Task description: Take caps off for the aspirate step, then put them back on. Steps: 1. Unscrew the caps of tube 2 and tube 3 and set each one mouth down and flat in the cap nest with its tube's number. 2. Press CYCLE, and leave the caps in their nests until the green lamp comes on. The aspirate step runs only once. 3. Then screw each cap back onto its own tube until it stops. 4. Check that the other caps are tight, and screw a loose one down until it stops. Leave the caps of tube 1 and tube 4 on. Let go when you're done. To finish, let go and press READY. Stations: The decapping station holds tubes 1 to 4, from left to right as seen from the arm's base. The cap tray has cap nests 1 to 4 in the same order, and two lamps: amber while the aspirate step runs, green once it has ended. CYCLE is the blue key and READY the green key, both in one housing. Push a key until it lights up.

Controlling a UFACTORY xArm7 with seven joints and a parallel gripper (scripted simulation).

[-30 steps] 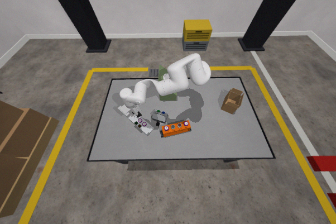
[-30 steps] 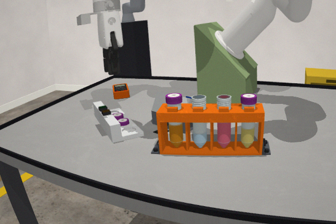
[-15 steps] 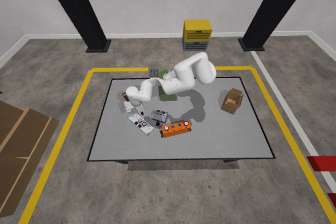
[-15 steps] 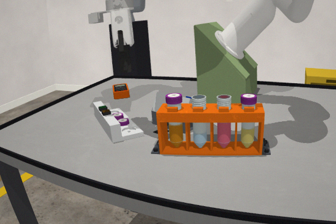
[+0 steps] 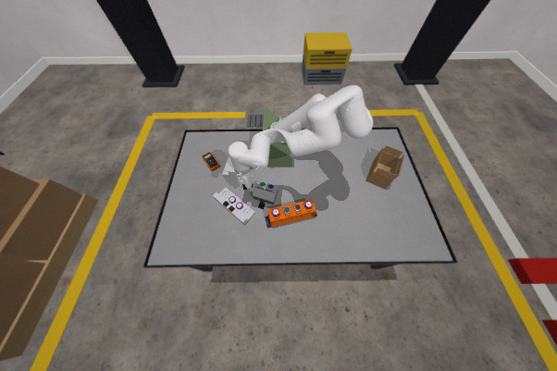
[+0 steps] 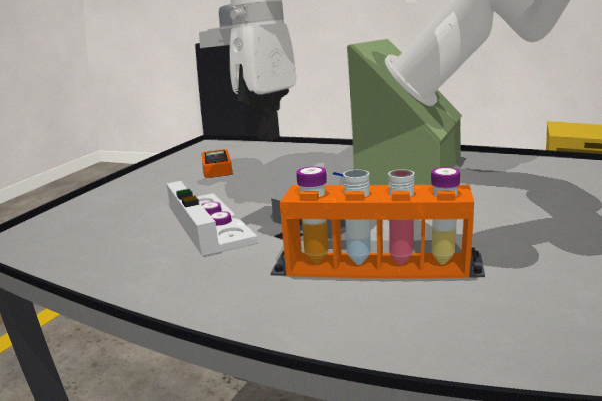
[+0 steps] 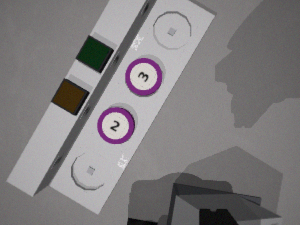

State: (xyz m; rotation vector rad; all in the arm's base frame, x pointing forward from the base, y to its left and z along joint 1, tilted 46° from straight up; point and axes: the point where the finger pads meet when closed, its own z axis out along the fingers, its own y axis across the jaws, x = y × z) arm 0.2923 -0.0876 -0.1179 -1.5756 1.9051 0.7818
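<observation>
Right now my hand is 100 mm to the right of the blue cycle key, 80 mm above it and 20 mm past it. Round my hand: grey key housing: 90 mm below, 80 mm to the left, 20 mm behind; orange meter: 260 mm to the right, 220 mm behind, 130 mm below; green ready key: 80 mm below, 60 mm to the left, 40 mm behind.
</observation>
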